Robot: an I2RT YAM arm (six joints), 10 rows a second.
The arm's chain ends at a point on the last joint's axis. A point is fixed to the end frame.
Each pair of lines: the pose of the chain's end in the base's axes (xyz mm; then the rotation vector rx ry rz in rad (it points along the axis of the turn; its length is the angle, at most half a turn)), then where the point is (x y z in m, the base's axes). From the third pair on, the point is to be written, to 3 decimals.
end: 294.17 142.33 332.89 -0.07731 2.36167 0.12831
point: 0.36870 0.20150 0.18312
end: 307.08 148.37 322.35 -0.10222 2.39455 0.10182
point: 0.37631 0.20400 0.16872
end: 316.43 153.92 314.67 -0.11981 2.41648 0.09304
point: 0.382 0.208 0.159
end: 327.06 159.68 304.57 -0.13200 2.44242 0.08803
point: 0.388 0.213 0.147
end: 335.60 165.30 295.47 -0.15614 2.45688 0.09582
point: 0.393 0.220 0.137
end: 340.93 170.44 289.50 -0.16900 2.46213 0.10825
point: 0.397 0.226 0.131
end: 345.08 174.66 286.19 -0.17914 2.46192 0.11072
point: 0.400 0.231 0.127
